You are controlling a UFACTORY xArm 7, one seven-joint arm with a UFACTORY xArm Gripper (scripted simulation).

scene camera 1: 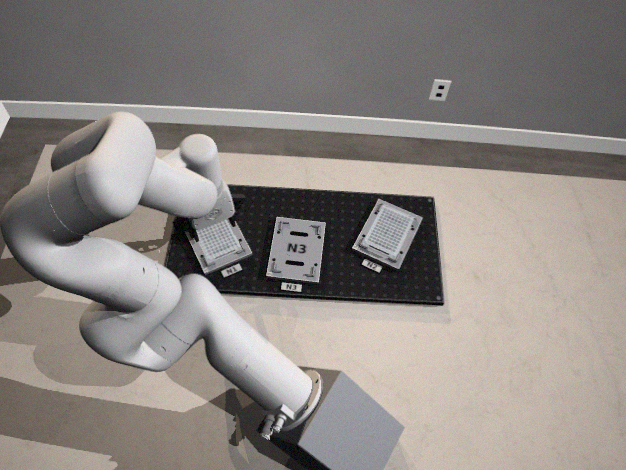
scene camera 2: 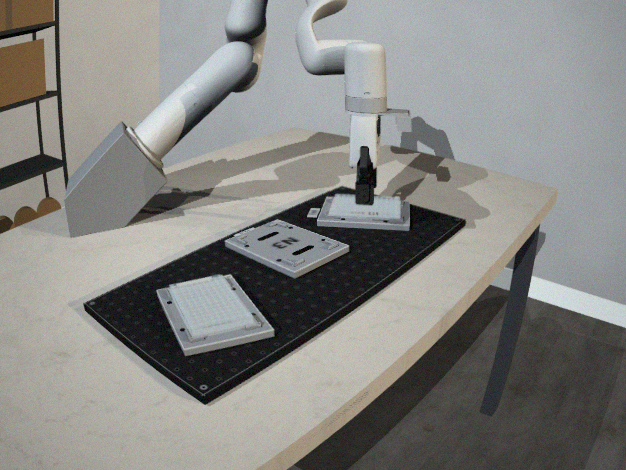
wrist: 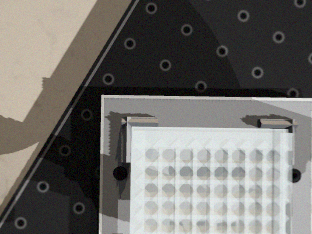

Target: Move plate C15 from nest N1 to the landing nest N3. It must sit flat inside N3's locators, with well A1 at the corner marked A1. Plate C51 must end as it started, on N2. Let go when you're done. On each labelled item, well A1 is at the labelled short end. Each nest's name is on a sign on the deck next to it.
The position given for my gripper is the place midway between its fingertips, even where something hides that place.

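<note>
Scene camera 1 gives me a nest (scene camera 1: pixel 279 244), and my gripper (scene camera 1: pixel 213 229) is in there with it. My gripper's in the other view too (scene camera 2: pixel 366 195).
</note>
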